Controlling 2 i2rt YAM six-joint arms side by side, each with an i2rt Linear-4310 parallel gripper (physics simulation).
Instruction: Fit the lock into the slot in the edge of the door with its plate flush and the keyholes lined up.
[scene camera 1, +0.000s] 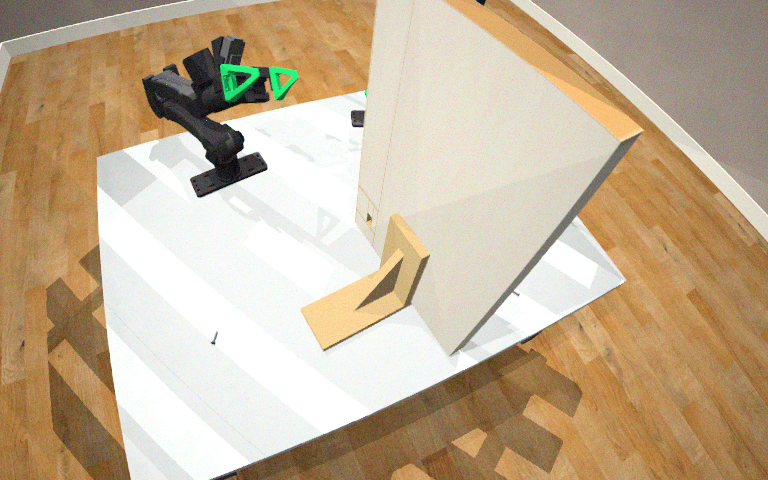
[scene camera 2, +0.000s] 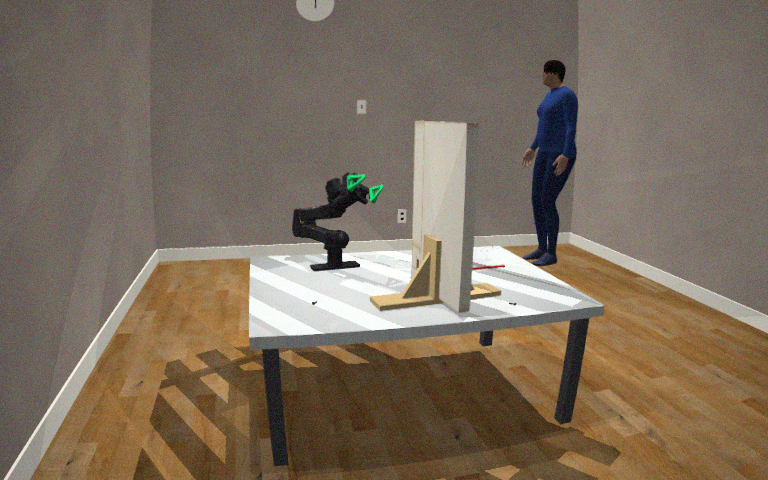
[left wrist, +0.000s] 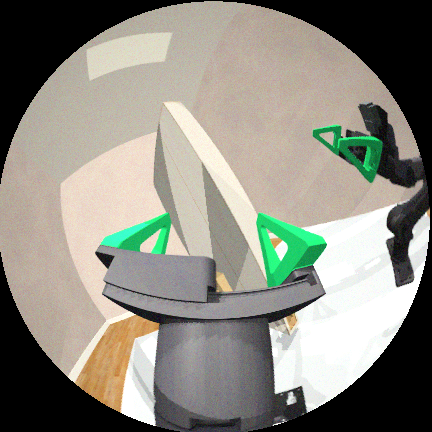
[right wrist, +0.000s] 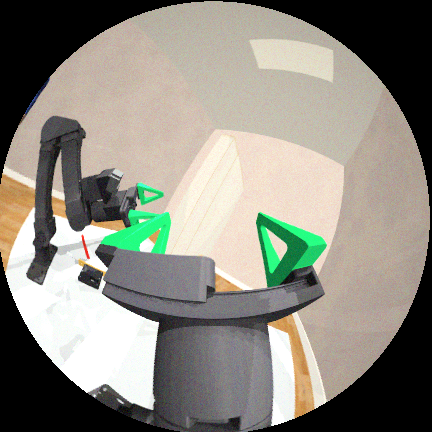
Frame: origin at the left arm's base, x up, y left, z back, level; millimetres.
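Seen in the pictures: left gripper, fingertip midpoint: (left wrist: 213, 217) (right wrist: 163, 204); right gripper, fingertip midpoint: (scene camera 1: 279, 73) (scene camera 2: 374, 181) (left wrist: 322, 136) (right wrist: 213, 216); right arm's base at its link origin: (scene camera 1: 229, 174) (scene camera 2: 335, 267).
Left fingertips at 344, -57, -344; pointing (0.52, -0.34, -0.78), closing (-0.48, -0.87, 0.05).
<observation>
Offsets run from my left fingertips to a thing's top centre, as dx, dy, dz. "*": to the spot under its first point.
The pale door (scene camera 1: 481, 130) (scene camera 2: 444, 198) (left wrist: 172, 150) (right wrist: 210, 200) stands upright on the table, with a small keyhole @[* -265, -38, -85] (scene camera 1: 368, 219) low near its edge. The lock @[-318, +63, +140] (right wrist: 91, 276), a black box with a yellow strip beside it, lies on the table near the left arm in the right wrist view. It is apart from the door. My left gripper (left wrist: 213, 217) (right wrist: 163, 204) is open and empty, raised above the table. My right gripper (right wrist: 213, 216) (scene camera 1: 263, 83) (scene camera 2: 365, 187) (left wrist: 322, 136) is open and empty, also raised and apart from the door. The slot's inside is hidden.
A wooden bracket @[* -326, -65, -275] (scene camera 1: 362, 311) (scene camera 2: 407, 300) props the door's side. A red rod @[-338, +249, +195] (scene camera 2: 488, 267) (right wrist: 85, 247) lies beyond the door in scene camera 2. Small dark screws @[-334, -371, -312] (scene camera 1: 214, 338) (scene camera 2: 314, 302) lie on the table. A person (scene camera 2: 557, 130) stands behind the table.
</observation>
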